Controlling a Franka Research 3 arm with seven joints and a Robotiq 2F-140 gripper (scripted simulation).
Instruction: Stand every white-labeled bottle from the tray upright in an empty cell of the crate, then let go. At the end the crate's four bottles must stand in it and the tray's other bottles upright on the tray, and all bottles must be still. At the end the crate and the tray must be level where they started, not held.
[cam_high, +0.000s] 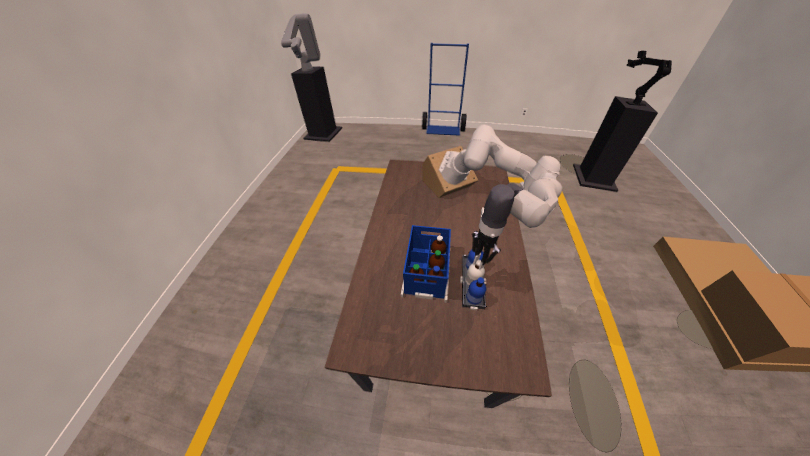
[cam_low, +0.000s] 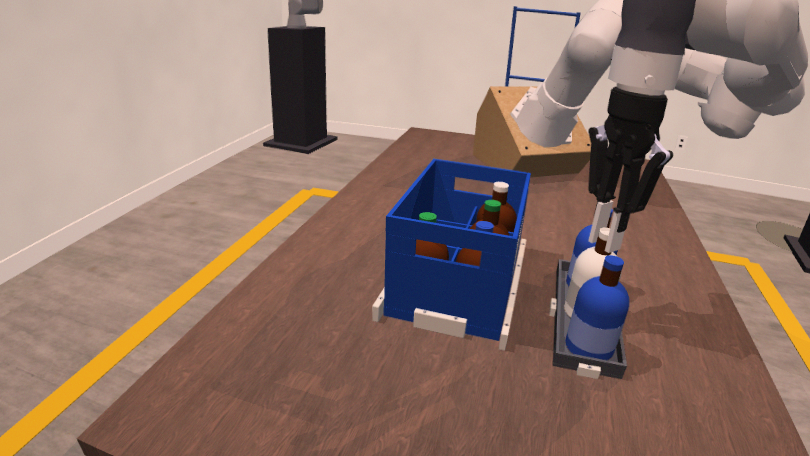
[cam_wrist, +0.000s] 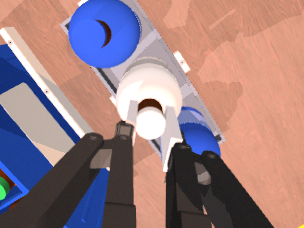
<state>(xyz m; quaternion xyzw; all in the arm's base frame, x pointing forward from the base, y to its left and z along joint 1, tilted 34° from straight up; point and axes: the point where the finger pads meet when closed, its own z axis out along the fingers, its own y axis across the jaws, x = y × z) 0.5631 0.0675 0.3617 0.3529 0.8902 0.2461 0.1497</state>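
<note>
Now: hand 90 mm above the white-labeled bottle. From my hand the other things lie so: blue-labeled bottle 90 mm below, 90 mm ahead, 10 mm to the left; blue crate 220 mm to the right, 90 mm below, 10 mm behind.
</note>
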